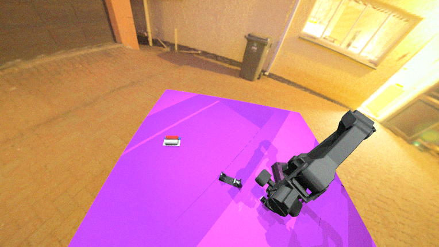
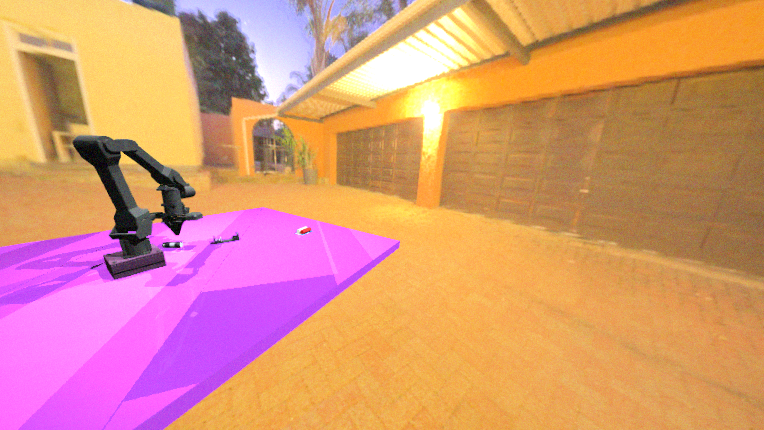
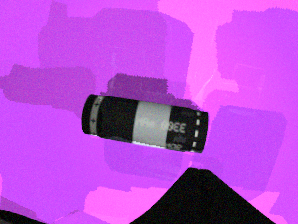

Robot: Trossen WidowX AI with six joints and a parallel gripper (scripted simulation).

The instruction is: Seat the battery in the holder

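Now: the battery 20 mm behind my gripper tip, 20 mm to the left of it and 40 mm below it.
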